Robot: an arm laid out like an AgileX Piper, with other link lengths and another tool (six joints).
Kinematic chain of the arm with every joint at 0, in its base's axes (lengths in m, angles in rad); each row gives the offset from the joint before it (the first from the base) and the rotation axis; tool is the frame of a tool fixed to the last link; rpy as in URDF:
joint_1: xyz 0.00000 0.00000 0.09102 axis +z
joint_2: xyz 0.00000 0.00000 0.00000 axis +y
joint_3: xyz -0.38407 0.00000 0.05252 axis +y
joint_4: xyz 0.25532 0.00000 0.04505 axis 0.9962 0 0.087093
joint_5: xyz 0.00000 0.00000 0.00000 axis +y
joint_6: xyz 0.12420 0.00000 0.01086 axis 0.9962 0 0.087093
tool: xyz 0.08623 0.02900 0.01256 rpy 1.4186 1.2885 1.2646
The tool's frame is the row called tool.
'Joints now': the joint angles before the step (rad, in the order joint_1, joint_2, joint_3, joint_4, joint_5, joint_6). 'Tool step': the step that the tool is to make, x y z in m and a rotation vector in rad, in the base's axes. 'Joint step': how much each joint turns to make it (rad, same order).
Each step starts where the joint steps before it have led.
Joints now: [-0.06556 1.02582 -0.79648 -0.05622 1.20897 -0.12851]
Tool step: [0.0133 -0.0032 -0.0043 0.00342 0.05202 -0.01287]
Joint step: [-0.01385 0.06952 -0.02321 -0.00005 0.00575 -0.00131]
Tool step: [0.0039 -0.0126 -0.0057 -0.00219 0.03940 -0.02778]
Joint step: [-0.07221 0.03828 -0.00326 0.00002 0.00150 -0.04507]
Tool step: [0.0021 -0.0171 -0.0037 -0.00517 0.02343 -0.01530]
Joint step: [-0.09492 0.02887 -0.00485 -0.00001 -0.00628 -0.07998]
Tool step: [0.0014 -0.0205 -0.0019 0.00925 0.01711 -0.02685]
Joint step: [-0.12340 0.03178 -0.01320 0.01477 -0.00406 -0.10078]
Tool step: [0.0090 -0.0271 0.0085 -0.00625 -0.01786 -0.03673]
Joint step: [-0.12142 0.03672 -0.05635 0.01182 -0.00216 -0.08819]
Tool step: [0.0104 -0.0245 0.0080 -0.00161 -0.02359 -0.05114]
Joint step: [-0.09175 0.03969 -0.05734 0.01705 -0.00433 -0.04493]
